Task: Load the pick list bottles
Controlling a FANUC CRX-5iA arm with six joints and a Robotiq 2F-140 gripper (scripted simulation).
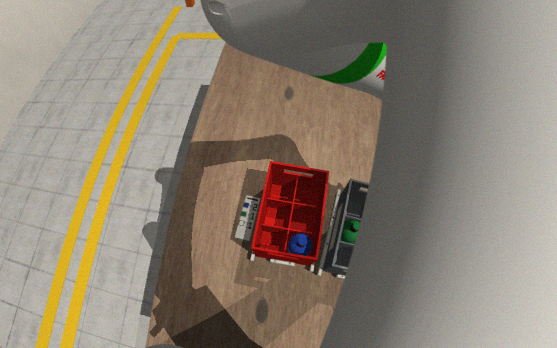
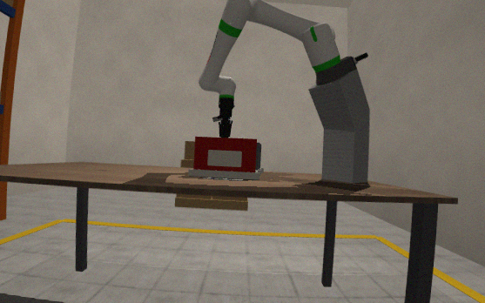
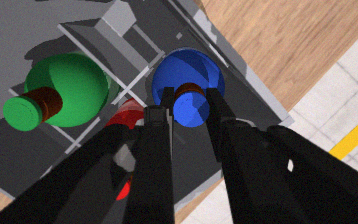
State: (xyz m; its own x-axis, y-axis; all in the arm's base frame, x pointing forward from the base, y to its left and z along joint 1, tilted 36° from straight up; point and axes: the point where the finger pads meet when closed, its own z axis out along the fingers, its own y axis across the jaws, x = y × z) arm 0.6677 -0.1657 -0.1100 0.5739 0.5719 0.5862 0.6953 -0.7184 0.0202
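Right now my hand is 80 mm above the blue-label bottle. From my hand the other things lie so: grey crate 90 mm behind, 40 mm to the left, 90 mm below; green-label bottle 100 mm behind, 80 mm to the left, 80 mm below; red-label bottle 90 mm behind, 10 mm to the right, 80 mm below.
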